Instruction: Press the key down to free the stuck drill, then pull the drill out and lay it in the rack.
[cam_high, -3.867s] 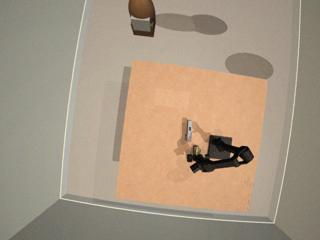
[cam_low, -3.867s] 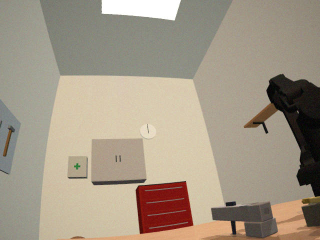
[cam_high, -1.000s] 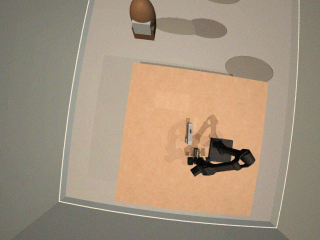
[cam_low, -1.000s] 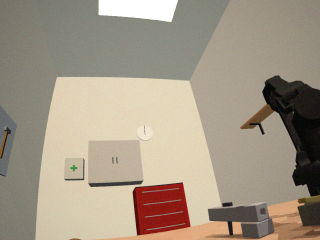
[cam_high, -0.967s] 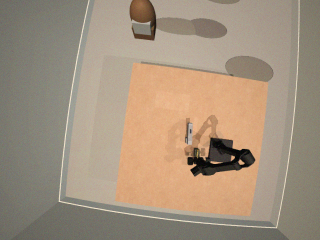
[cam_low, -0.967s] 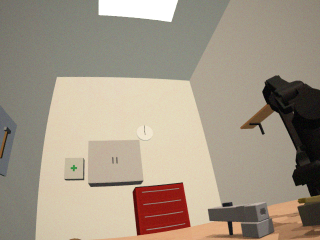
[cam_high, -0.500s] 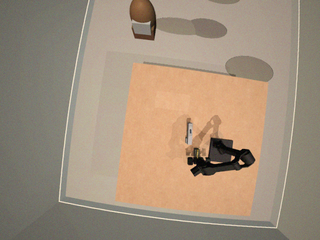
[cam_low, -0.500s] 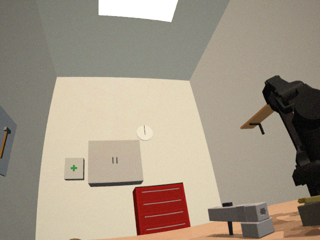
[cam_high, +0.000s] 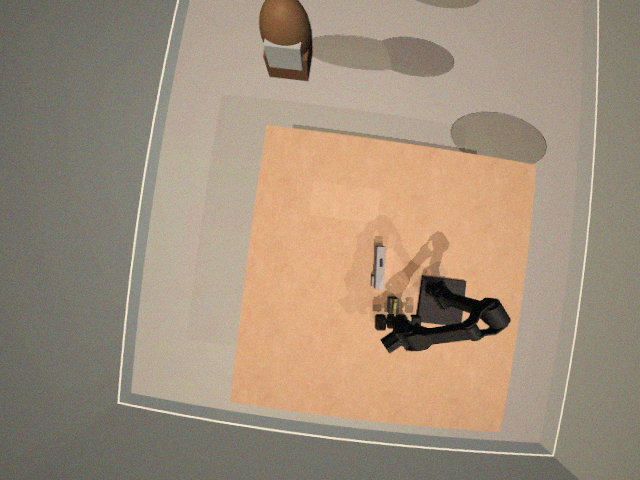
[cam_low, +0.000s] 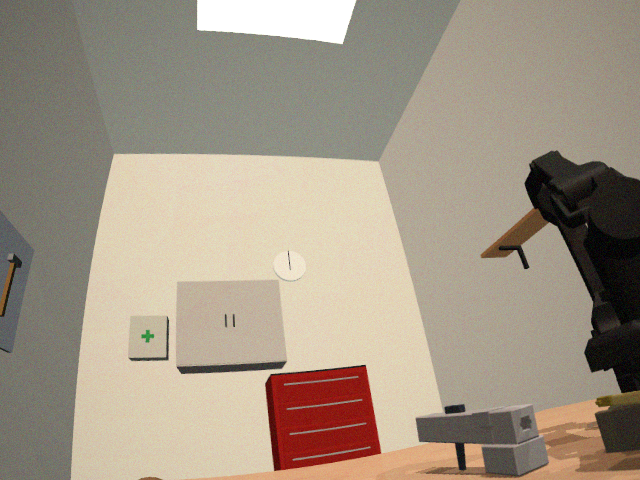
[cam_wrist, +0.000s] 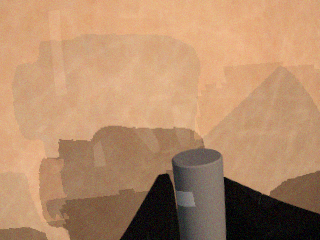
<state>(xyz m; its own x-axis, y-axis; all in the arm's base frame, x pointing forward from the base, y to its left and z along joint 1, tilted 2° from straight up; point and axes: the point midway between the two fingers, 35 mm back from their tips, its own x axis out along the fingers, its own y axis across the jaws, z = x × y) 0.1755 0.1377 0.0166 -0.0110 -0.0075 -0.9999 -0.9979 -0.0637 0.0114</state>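
The drill is 40 mm to the right of my gripper tip and 40 mm above it. From my gripper tip the other things lie so: dark key (240 mm to the right, 90 mm ahead, 50 mm above); rack (50 mm to the right, 10 mm above).
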